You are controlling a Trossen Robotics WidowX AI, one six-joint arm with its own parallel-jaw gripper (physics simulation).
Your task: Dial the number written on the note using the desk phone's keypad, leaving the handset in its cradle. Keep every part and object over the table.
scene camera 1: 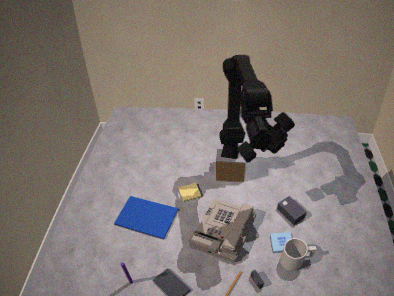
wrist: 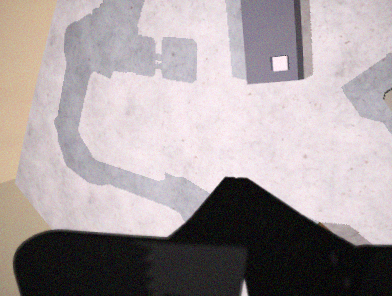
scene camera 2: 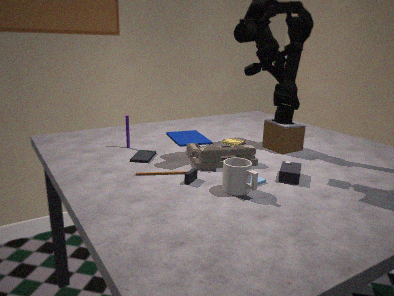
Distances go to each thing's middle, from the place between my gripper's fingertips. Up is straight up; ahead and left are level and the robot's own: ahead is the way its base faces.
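With the beige desk phone (scene camera 1: 209, 237), my hand is 0.26 m above it, 0.13 m short of it and 0.14 m to the left of it. The white mug (scene camera 1: 295, 250) is 0.24 m below my hand, 0.22 m ahead of it and 0.12 m to the left of it. Then there is the blue folder (scene camera 1: 151, 218), far below my hand, a good way ahead of it and far to the right of it. Going by their middles, the blue folder is the farthest from my hand of the things named here.
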